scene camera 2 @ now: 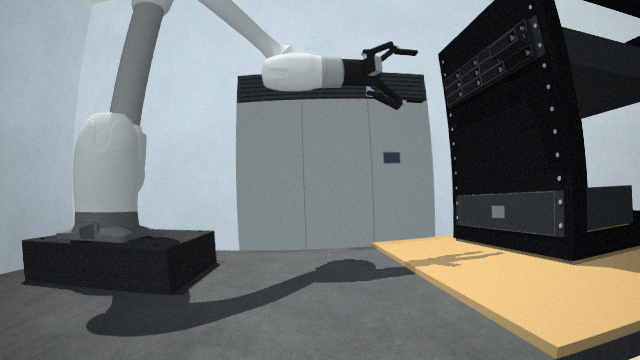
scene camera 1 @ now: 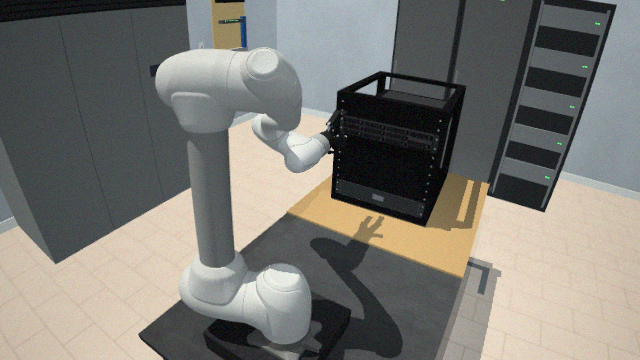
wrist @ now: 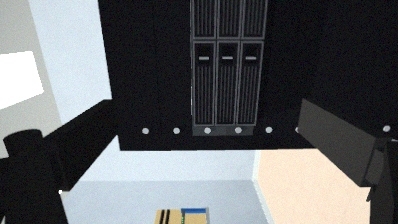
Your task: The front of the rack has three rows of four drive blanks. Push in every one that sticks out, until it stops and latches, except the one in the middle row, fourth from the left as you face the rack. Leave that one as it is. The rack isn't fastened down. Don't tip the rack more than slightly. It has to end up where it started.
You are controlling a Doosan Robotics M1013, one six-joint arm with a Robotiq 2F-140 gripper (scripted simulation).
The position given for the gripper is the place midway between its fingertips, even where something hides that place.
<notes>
In view: the gripper (scene camera 2: 419, 76) and a black open-frame rack (scene camera 2: 528, 121).
The black open-frame rack shows as well in scene camera 1 (scene camera 1: 390, 179) and in the wrist view (wrist: 336, 59). The gripper shows as well in the wrist view (wrist: 208, 115).
</notes>
